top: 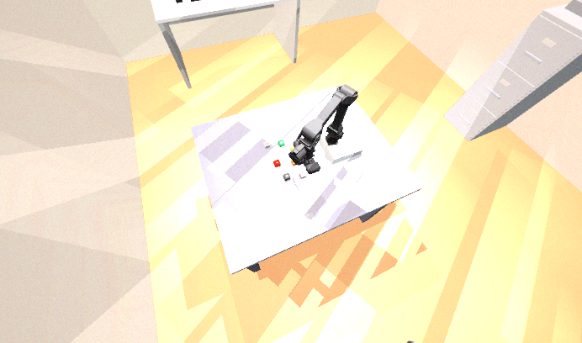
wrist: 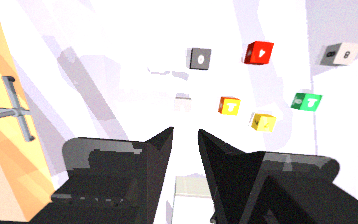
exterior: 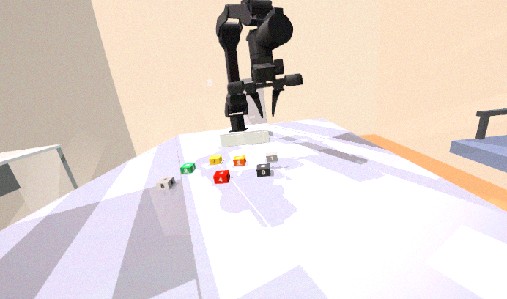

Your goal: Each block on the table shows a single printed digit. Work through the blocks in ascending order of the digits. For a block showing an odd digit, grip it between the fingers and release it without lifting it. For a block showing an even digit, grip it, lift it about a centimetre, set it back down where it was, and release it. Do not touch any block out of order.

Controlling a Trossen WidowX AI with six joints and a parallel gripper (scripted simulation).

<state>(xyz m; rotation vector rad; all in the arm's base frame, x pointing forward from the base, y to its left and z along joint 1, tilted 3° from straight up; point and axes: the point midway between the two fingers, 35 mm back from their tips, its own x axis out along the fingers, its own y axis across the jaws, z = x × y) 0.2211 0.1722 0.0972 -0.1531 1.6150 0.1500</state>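
Now: gripper tip 130 mm short of the red block, 100 mm to the left of it and 110 mm above it. From my gripper tip the other things lie so: yellow block: 10 mm ahead, 180 mm to the right, 110 mm below; then orange block: 20 mm ahead, 90 mm to the right, 110 mm below; then dark grey block: 90 mm ahead, 10 mm to the right, 110 mm below.
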